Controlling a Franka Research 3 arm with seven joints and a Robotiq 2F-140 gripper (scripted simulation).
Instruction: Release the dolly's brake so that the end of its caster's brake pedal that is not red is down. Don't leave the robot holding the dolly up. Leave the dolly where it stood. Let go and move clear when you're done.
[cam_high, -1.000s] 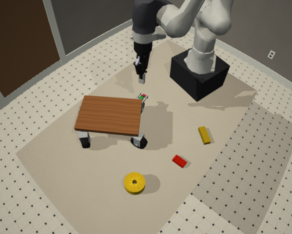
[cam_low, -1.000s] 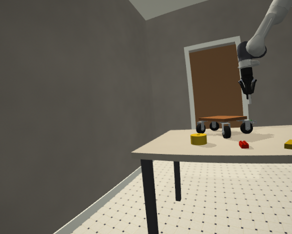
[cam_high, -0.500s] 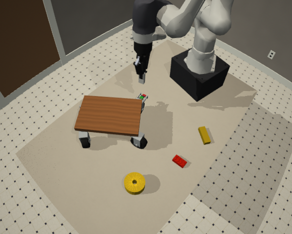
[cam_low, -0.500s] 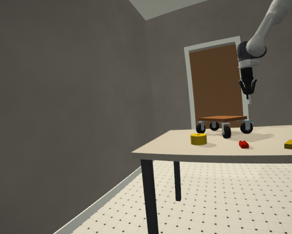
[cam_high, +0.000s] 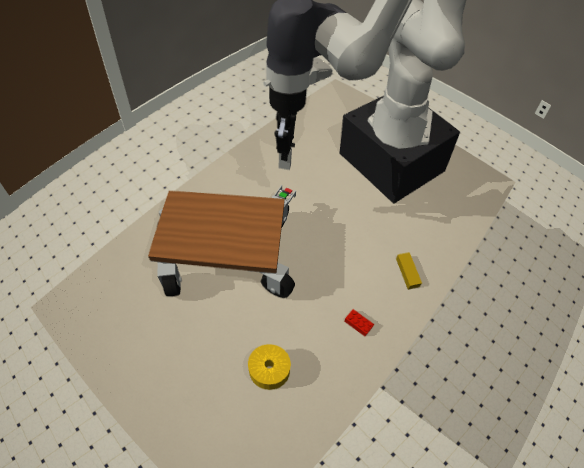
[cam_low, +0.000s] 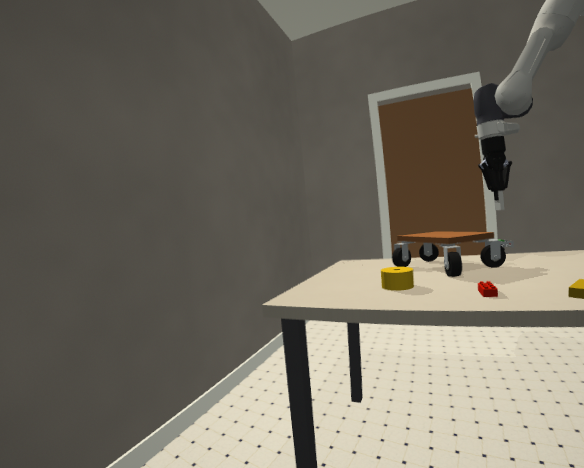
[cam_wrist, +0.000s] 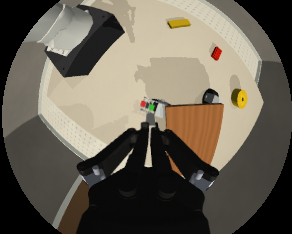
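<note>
The brake pedal is 10 mm behind my hand and 150 mm below it. Also, from my hand: yellow spool 390 mm ahead, 190 mm to the left, 210 mm below; then red brick 190 mm ahead, 320 mm to the left, 220 mm below.
</note>
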